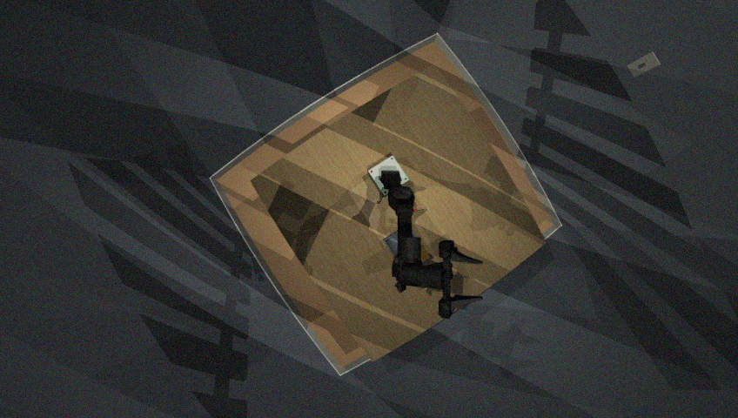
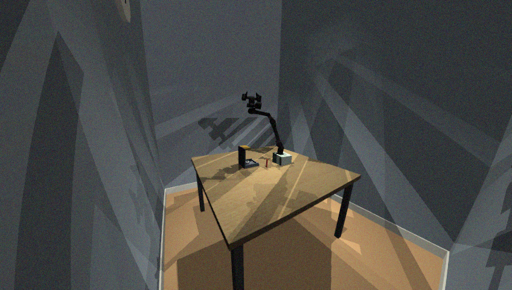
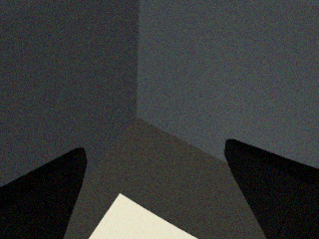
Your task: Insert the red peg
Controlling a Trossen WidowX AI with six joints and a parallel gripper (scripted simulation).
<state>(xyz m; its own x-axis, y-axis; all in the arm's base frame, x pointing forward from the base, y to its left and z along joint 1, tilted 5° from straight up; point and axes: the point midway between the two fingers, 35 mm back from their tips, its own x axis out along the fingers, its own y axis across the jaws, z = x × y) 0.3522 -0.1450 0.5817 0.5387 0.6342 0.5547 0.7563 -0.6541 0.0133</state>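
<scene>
Now: gripper tip 14 cm past the red peg, 8 cm to the right of it and 68 cm above it. The rest, counted from my gripper tip: yellow roof: 1 cm ahead, 8 cm to the right, 53 cm below.
</scene>
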